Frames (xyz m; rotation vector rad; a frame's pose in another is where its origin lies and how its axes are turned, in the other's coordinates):
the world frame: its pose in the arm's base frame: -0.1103 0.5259 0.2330 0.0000 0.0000 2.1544
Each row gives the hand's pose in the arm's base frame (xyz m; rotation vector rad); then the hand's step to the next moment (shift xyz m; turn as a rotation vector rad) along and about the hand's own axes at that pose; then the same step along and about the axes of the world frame.
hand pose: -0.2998 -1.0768 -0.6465 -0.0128 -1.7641 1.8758
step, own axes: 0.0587 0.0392 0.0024 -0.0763 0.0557 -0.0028
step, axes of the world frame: 0.0544 0.0426 -0.0147 -0.0464 -0.0221 -0.0793
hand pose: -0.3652 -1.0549 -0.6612 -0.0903 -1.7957 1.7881
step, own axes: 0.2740 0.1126 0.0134 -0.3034 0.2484 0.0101
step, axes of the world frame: 0.2501 0.1592 -0.0056 -0.1877 -0.0628 -0.3387
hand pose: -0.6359 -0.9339 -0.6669 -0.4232 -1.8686 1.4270
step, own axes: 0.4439 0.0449 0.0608 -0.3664 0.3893 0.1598
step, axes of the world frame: 0.4110 0.1494 0.1075 -0.2201 0.0648 -0.5086
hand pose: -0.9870 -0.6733 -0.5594 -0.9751 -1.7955 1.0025
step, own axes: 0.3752 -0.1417 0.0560 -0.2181 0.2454 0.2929
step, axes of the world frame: 0.3402 0.0296 0.2177 -0.0697 0.2106 -0.3800
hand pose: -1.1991 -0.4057 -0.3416 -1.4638 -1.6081 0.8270
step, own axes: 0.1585 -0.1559 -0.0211 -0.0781 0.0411 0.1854
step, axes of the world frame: 0.1470 -0.0272 0.1659 0.0246 0.1542 -0.1333
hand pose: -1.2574 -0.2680 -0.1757 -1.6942 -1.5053 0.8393
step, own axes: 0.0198 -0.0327 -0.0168 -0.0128 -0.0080 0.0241
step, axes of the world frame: 0.0178 -0.0103 0.0363 0.0059 0.0272 -0.0061
